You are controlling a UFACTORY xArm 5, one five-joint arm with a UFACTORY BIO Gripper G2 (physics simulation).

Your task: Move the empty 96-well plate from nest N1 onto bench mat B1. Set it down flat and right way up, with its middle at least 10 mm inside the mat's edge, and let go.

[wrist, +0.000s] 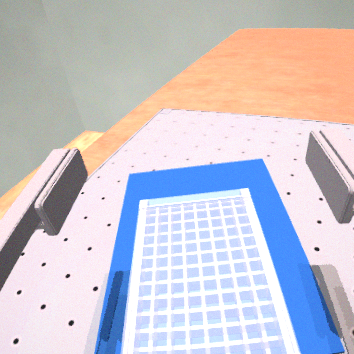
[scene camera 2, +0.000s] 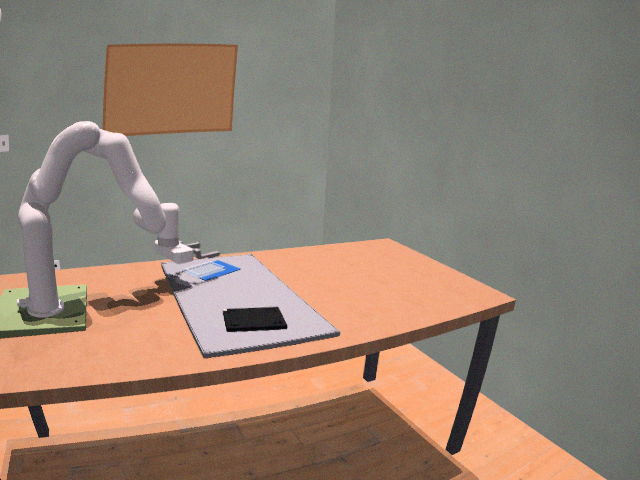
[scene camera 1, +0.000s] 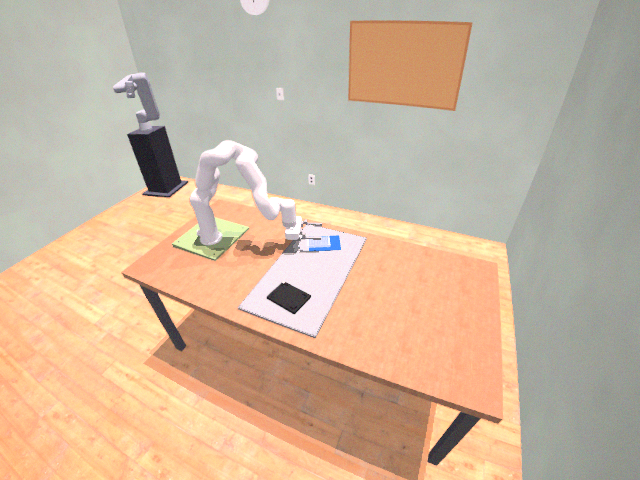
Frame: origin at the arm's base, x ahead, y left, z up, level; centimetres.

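Seen in the pictures: hand at its tool point: (wrist: 189, 180) (scene camera 2: 203, 250) (scene camera 1: 317, 231); arm's base at its link origin: (scene camera 2: 45, 308) (scene camera 1: 211, 238).
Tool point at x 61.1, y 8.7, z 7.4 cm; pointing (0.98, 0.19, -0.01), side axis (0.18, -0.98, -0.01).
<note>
Offsets run from my tool point to a thing's middle. Level surfaces: height alone.
The clear 96-well plate @(dx +0.1, dy +0.1, dz -7.1 cm) (scene camera 1: 318, 242) (scene camera 2: 205, 269) (wrist: 205, 265) lies flat, wells up, on the blue bench mat @(dz -7.8 cm) (scene camera 1: 335, 242) (scene camera 2: 230, 268) (wrist: 195, 181) at the board's back end. Blue shows past its far end and along both long sides; its near end is cut off in the wrist view. My gripper (scene camera 1: 320, 231) (scene camera 2: 208, 249) (wrist: 196, 185) is open and empty, above the plate, with its fingers apart to either side and touching neither plate nor mat. The black nest @(dx -3.7, dy -41.1, dz -7.3 cm) (scene camera 1: 288, 297) (scene camera 2: 254, 318) stands with no plate on it, near the board's front end.
The nest and mat are on a grey perforated board @(dz -8.0 cm) (scene camera 1: 310, 279) (scene camera 2: 232, 294) (wrist: 200, 135) on the wooden table @(dz -9.3 cm) (scene camera 1: 413, 310) (scene camera 2: 361, 279). The arm stands on a green base plate (scene camera 1: 235, 229) (scene camera 2: 77, 294) at the left. A second arm stands on a black pedestal (scene camera 1: 157, 162) far behind.
</note>
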